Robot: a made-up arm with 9 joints.
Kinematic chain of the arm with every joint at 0, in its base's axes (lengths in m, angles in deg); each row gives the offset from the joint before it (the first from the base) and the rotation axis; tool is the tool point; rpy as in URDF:
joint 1: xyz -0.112 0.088 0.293 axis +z
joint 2: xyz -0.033 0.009 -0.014 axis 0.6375 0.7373 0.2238
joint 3: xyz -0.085 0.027 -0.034 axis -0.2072 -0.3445 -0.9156
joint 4: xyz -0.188 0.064 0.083 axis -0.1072 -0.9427 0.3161
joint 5: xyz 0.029 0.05 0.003 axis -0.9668 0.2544 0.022
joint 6: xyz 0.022 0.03 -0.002 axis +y
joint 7: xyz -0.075 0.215 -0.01 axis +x
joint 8: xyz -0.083 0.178 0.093 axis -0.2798 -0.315 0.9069
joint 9: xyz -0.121 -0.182 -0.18 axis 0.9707 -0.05 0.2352
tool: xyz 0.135 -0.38 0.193 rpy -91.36 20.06 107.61
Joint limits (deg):
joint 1: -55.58..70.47
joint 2: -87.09..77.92
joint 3: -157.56..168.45
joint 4: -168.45..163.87
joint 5: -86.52..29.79
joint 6: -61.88..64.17
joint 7: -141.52..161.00
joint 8: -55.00..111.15
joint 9: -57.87..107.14
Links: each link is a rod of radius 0.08 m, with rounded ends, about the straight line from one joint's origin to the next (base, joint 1, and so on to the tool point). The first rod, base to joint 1, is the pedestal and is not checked.
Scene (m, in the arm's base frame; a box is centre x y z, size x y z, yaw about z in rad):
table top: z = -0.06
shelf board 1: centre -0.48 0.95 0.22 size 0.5 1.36 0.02 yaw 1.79
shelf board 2: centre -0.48 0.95 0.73 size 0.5 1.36 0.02 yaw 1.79
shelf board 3: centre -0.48 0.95 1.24 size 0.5 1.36 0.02 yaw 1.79
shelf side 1: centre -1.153 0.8 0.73 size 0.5 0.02 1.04 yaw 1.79
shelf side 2: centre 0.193 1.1 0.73 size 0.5 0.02 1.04 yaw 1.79
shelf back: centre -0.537 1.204 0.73 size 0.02 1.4 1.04 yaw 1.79
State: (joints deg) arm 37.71 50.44 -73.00 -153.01 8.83 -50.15 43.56 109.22 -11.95
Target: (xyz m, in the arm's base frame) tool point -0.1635 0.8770 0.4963
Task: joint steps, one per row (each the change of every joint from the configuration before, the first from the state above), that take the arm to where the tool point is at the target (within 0.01 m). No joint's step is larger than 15 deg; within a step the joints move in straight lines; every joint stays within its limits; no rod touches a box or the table.
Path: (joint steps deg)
1: -12.73 -2.82 7.13 3.12 4.19 -1.51 -8.88 0.39 4.08
2: -12.73 -2.81 7.12 3.13 4.19 -1.51 -8.87 0.38 4.09
3: -12.74 -2.82 7.13 3.12 4.20 -1.51 -8.88 0.39 4.08
4: -12.73 -2.82 7.12 3.13 4.19 -1.50 -8.88 0.38 4.09
5: -12.73 -2.81 7.13 3.12 4.19 -1.51 -8.87 0.39 4.08

